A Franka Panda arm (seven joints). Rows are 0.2 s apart.
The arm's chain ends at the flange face. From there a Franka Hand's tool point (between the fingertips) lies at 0.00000 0.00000 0.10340 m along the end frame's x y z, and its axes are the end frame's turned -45 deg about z.
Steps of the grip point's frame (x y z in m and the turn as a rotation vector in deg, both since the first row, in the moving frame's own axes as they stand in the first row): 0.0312 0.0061 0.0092 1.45 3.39 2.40; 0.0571 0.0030 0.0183 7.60 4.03 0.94; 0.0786 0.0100 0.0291 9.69 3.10 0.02; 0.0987 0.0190 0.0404 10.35 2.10 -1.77
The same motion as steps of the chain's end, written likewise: 0.0238 -0.0116 0.0094 3.42 1.37 2.40; 0.0469 -0.0234 0.0195 8.22 -2.52 0.94; 0.0710 -0.0323 0.0307 9.04 -4.66 0.02; 0.0939 -0.0407 0.0422 8.80 -5.83 -1.77
